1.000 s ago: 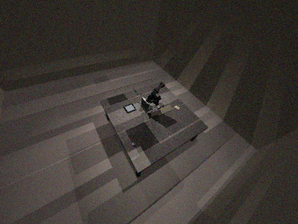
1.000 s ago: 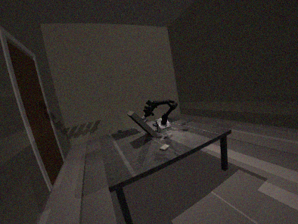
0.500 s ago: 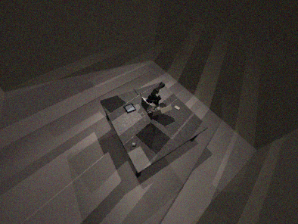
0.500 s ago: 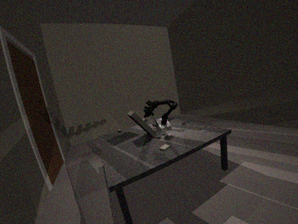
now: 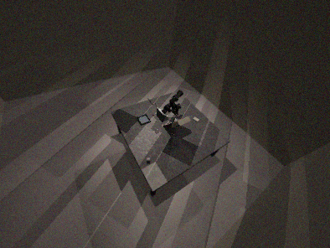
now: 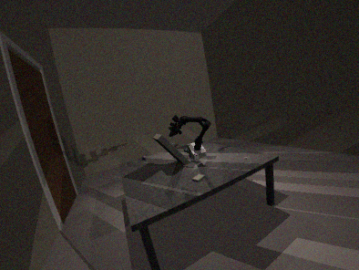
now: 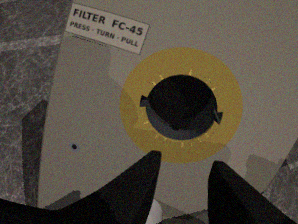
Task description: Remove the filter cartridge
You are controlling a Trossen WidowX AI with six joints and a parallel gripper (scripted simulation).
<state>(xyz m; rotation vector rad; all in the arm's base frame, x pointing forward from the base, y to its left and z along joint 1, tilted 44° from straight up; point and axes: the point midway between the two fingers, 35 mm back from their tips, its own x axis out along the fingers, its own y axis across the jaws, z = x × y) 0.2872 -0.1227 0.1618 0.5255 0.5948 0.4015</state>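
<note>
My gripper tip is 30 mm past the round grey filter cartridge and 100 mm above it. The rest, counted from my gripper tip: pale block 50 mm behind, 450 mm to the left, 300 mm below; tray 340 mm behind, 310 mm to the right, 300 mm below.
</note>
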